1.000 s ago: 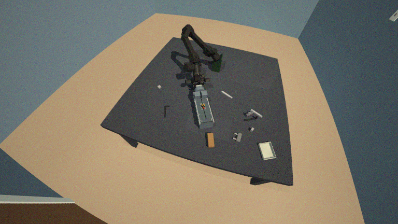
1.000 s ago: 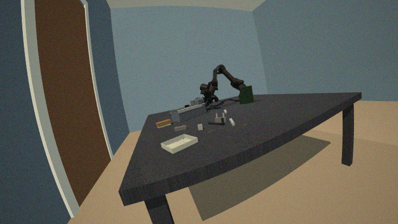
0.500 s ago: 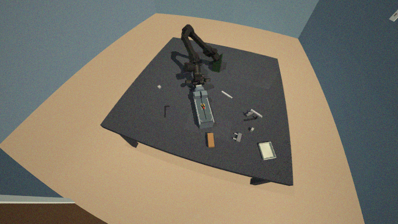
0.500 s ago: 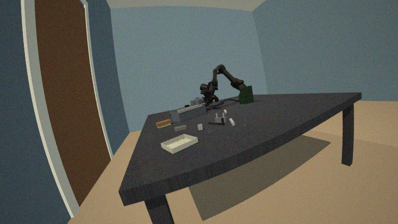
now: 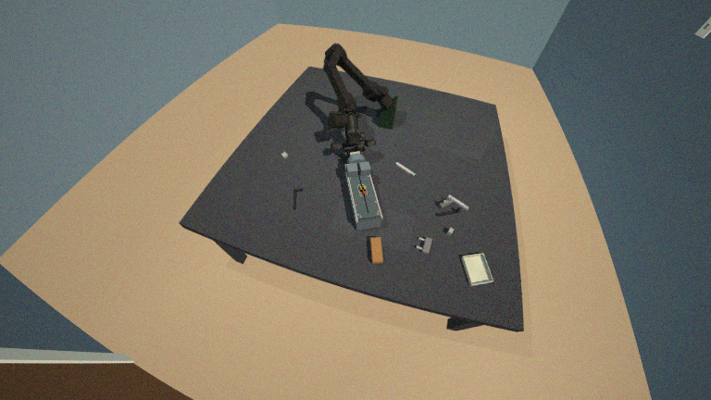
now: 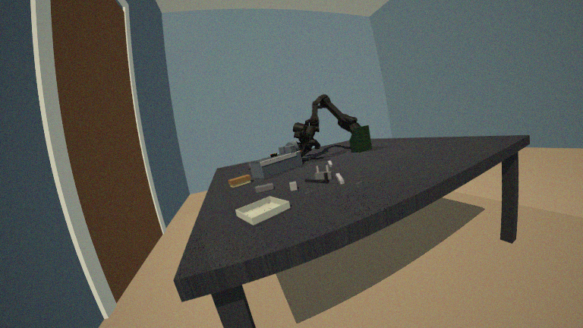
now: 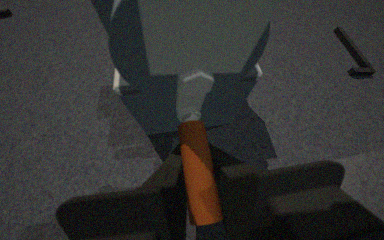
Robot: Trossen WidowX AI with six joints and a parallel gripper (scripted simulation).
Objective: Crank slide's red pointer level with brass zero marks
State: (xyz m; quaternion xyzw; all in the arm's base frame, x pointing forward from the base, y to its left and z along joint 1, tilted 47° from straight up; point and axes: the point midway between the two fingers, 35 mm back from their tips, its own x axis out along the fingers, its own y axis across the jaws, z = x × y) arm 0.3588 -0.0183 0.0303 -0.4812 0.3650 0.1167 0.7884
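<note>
The crank lies 40 mm above my gripper tip. The rest, counted from my gripper tip: orange crank handle (30 mm above, 20 mm behind, 10 mm to the right); red pointer (160 mm ahead, 100 mm to the left, 50 mm above); orange block (320 mm ahead, 220 mm to the left, 20 mm below).
</note>
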